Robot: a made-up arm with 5 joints. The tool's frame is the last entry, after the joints.
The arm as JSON. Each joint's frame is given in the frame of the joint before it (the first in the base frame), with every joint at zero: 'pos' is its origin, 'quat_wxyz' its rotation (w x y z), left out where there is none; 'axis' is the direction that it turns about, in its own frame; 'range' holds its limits. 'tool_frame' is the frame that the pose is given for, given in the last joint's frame.
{
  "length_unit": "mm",
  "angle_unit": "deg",
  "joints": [
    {
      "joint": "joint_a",
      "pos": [
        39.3,
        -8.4,
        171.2
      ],
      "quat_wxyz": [
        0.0,
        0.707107,
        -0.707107,
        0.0
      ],
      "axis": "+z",
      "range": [
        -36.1,
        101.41
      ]
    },
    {
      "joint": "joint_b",
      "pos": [
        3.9,
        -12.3,
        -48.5
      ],
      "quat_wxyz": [
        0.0,
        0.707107,
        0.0,
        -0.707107
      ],
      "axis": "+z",
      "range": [
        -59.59,
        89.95
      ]
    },
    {
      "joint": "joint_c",
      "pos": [
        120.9,
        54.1,
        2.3
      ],
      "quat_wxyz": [
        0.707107,
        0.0,
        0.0,
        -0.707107
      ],
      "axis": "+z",
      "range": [
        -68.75,
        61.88
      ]
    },
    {
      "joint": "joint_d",
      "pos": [
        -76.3,
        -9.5,
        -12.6
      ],
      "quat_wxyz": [
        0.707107,
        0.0,
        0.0,
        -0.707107
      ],
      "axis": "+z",
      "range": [
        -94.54,
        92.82
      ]
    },
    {
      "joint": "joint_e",
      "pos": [
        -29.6,
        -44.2,
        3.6
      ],
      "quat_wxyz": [
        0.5,
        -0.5,
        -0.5,
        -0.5
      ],
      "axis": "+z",
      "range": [
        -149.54,
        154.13
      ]
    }
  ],
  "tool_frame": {
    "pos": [
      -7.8,
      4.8,
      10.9
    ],
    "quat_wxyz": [
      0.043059,
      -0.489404,
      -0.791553,
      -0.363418
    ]
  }
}
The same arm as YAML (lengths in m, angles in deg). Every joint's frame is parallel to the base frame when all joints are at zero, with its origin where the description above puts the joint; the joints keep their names.
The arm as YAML. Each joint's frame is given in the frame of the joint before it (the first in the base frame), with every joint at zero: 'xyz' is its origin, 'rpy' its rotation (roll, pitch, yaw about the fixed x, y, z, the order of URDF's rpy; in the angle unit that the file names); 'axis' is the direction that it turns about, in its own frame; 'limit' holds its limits. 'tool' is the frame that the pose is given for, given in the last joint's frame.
units:
  length: m
  angle: deg
joints:
  - name: joint_a
    type: revolute
    origin:
      xyz: [0.0393, -0.0084, 0.1712]
      rpy: [0.0, 0.0, 0.0]
    axis: "-z"
    limit:
      lower: -36.1
      upper: 101.41
  - name: joint_b
    type: revolute
    origin:
      xyz: [0.0123, -0.0039, 0.0485]
      rpy: [0.0, 0.0, 0.0]
    axis: "+y"
    limit:
      lower: -59.59
      upper: 89.95
  - name: joint_c
    type: revolute
    origin:
      xyz: [0.0541, 0.0023, 0.1209]
      rpy: [0.0, 0.0, 0.0]
    axis: "+y"
    limit:
      lower: -68.75
      upper: 61.88
  - name: joint_d
    type: revolute
    origin:
      xyz: [0.0763, -0.0126, -0.0095]
      rpy: [0.0, 0.0, 0.0]
    axis: "+y"
    limit:
      lower: -94.54
      upper: 92.82
  - name: joint_e
    type: revolute
    origin:
      xyz: [0.0442, 0.0036, 0.0296]
      rpy: [0.0, 0.0, 0.0]
    axis: "-x"
    limit:
      lower: -149.54
      upper: 154.13
tool:
  origin:
    xyz: [-0.0109, -0.0078, -0.0048]
    rpy: [-157.42, 48.03, -129.33]

